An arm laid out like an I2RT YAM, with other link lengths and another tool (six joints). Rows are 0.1 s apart.
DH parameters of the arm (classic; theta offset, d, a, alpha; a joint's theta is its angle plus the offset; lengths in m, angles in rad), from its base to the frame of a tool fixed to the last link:
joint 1: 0 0.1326 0.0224 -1.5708
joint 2: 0 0 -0.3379 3.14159
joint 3: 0.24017 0 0.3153 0
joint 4: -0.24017 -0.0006 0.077 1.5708
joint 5: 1.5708 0.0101 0 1.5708
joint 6: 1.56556 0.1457 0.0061 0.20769
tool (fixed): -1.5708 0.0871 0 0
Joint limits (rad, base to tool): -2.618..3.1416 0..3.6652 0..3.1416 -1.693..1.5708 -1.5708..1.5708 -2.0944..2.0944
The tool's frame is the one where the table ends.
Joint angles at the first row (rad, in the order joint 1, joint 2, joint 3, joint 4, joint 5, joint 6):
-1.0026 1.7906 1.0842 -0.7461 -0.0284 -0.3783
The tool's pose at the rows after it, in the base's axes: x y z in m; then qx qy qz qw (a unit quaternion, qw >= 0):
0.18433 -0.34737 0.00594 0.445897 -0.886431 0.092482 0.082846
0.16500 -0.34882 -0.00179 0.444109 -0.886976 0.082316 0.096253
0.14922 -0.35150 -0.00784 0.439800 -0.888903 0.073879 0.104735
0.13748 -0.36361 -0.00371 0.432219 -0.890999 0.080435 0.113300
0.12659 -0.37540 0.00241 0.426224 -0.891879 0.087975 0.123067
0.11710 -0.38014 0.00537 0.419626 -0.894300 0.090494 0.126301
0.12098 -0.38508 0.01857 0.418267 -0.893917 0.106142 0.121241
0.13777 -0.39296 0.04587 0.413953 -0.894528 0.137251 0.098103
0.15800 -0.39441 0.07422 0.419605 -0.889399 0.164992 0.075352
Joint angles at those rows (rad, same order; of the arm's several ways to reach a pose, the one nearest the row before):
-1.0445 1.7875 1.0550 -0.7459 -0.0139 -0.4094
-1.0759 1.7949 1.0360 -0.7404 0.0095 -0.4350
-1.1070 1.8053 1.0265 -0.7362 0.0242 -0.4547
-1.1394 1.8039 1.0377 -0.7332 0.0390 -0.4728
-1.1673 1.7995 1.0513 -0.7332 0.0559 -0.4908
-1.1919 1.7928 1.0523 -0.7332 0.0598 -0.5021
-1.1946 1.7653 1.0635 -0.7410 0.0474 -0.5061
-1.1913 1.7195 1.0988 -0.7625 -0.0020 -0.4993
-1.1731 1.6732 1.1331 -0.7910 -0.0474 -0.4974

